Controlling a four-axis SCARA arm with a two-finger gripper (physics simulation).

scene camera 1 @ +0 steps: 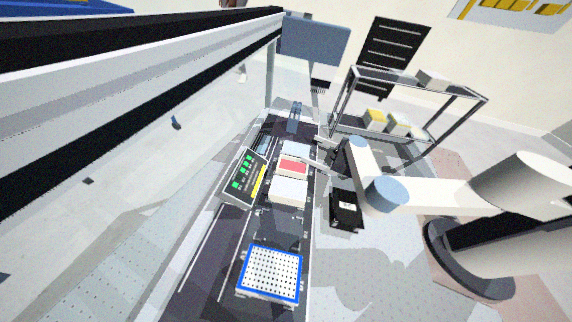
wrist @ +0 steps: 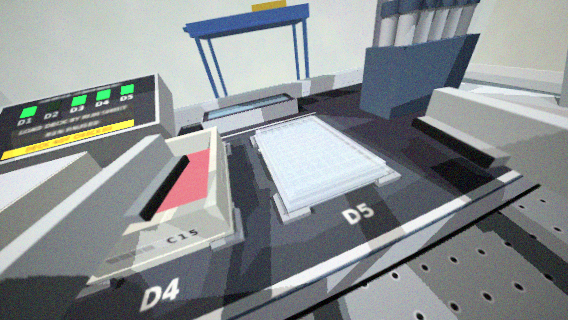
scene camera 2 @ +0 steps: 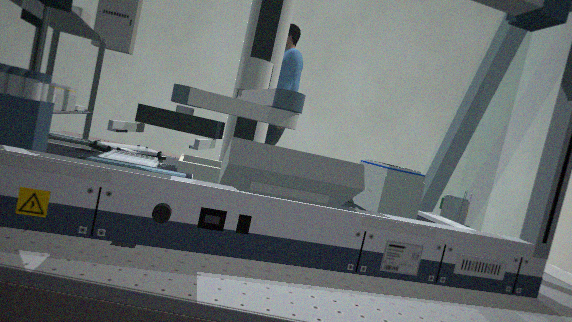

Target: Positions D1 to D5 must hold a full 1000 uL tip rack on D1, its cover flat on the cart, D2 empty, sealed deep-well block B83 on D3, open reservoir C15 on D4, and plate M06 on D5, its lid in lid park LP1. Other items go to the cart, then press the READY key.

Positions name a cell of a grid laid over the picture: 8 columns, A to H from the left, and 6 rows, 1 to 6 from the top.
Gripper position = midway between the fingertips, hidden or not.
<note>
My gripper (scene camera 1: E3) holds nothing. Also in view: a clear well plate (wrist: E4). Also in view: a red-filled reservoir (wrist: C4), a blue tube rack (wrist: F2) and a shallow trough (wrist: D3).
</note>
